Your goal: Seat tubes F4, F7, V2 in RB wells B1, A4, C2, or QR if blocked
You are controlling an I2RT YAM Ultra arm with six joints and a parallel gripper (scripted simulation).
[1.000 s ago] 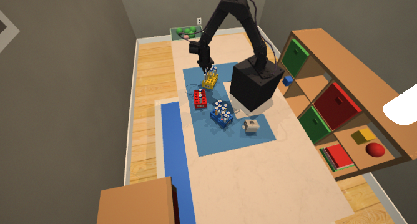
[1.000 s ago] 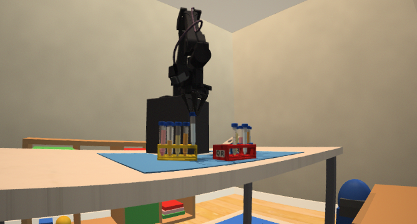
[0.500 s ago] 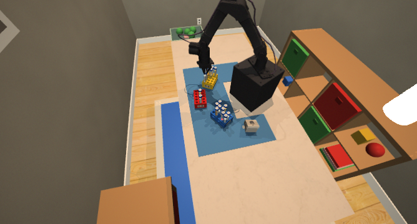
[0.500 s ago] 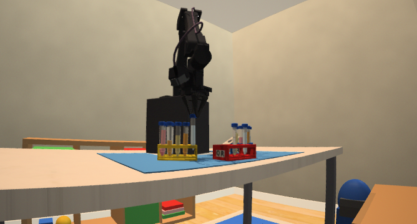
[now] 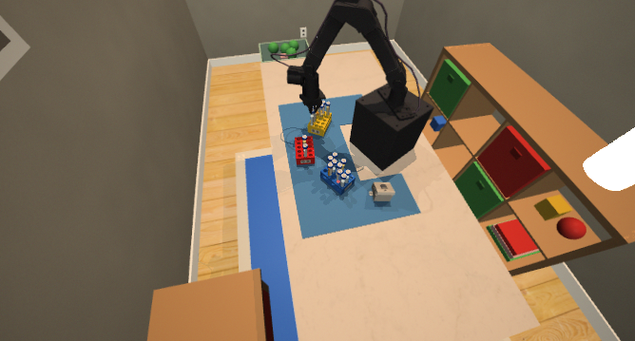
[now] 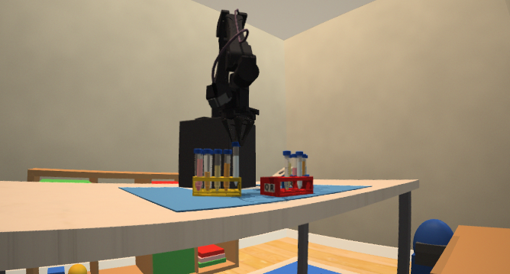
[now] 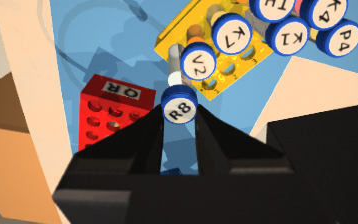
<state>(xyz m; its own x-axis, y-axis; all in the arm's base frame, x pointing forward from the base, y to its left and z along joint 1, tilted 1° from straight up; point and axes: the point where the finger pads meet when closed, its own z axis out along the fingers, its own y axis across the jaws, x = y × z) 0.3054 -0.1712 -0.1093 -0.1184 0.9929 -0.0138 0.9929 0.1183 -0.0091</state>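
My gripper is now 60 mm above the tube R8 and 10 mm to the left of it. Round my hand: red rack: 120 mm to the left, 120 mm below, 80 mm ahead; then rack RB: 120 mm below, 50 mm behind, 30 mm to the right; then tube: 120 mm to the left, 80 mm below, 80 mm ahead.
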